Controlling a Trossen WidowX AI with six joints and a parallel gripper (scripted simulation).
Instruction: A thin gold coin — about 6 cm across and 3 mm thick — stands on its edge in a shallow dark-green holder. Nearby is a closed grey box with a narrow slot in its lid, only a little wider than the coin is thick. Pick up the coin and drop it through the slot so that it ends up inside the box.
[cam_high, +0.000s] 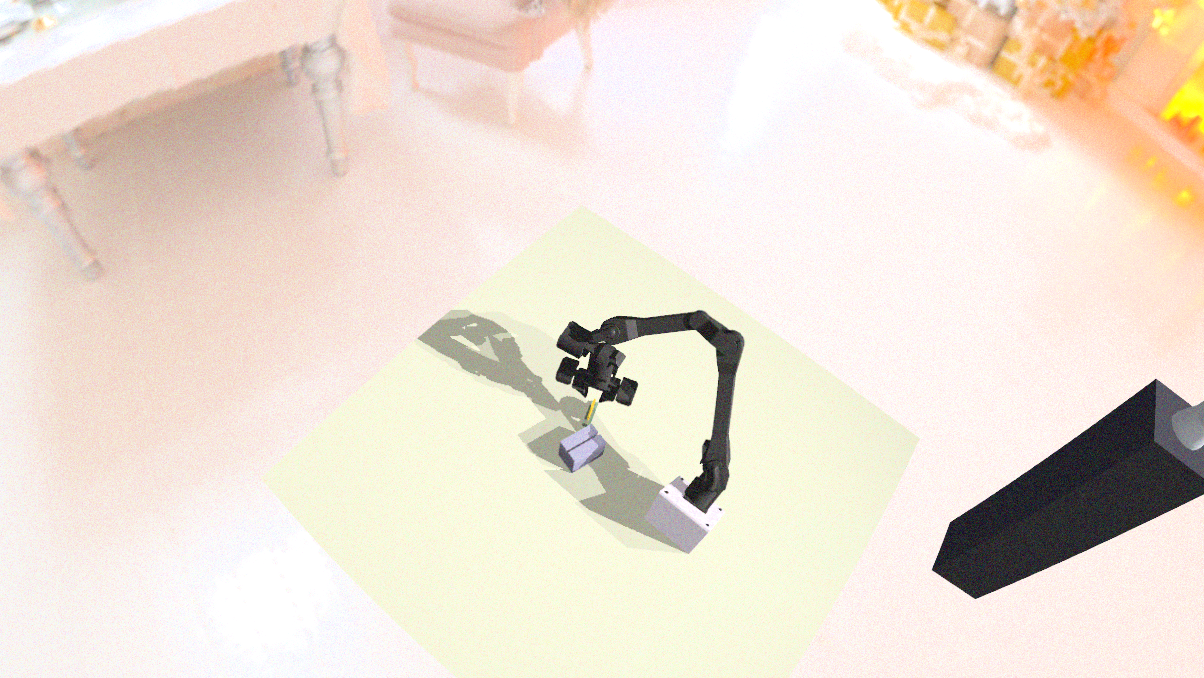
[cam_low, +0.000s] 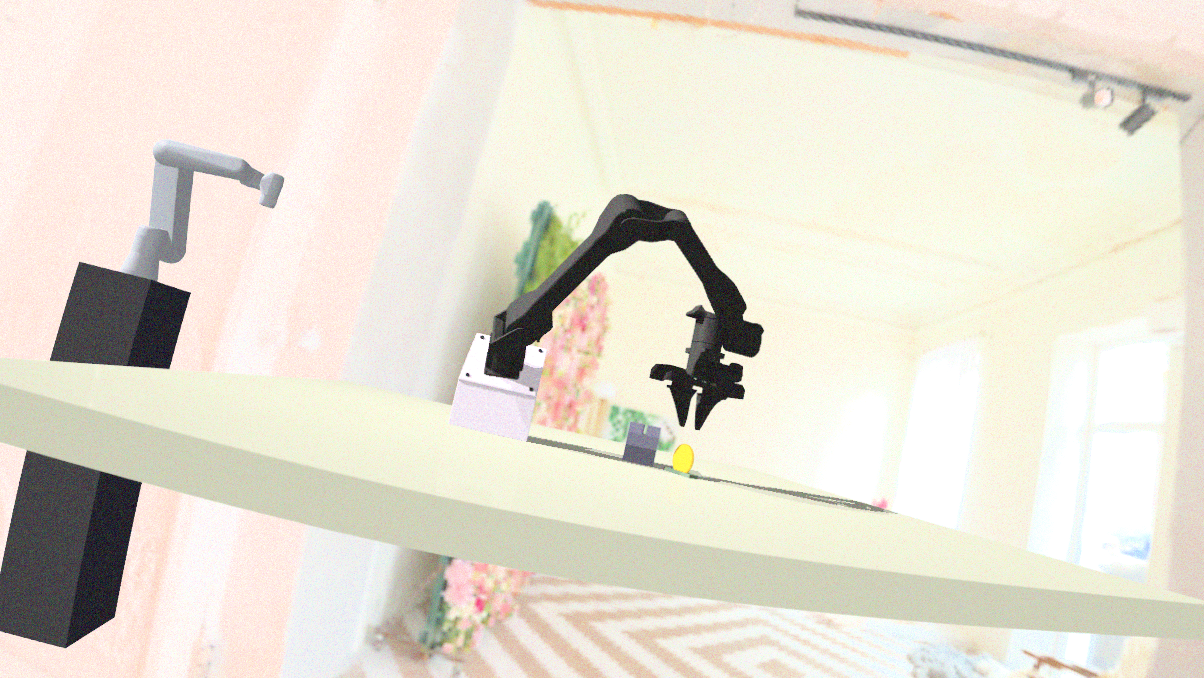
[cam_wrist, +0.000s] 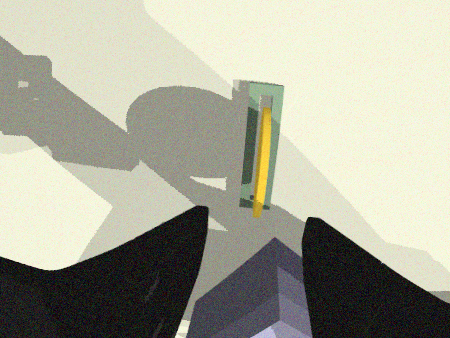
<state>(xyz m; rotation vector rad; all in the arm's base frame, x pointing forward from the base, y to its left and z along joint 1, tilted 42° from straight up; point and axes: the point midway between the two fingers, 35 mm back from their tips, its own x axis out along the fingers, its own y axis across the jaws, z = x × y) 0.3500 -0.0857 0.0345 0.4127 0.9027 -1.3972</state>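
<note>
Now: gripper tip 6 cm above the gold coin.
</note>
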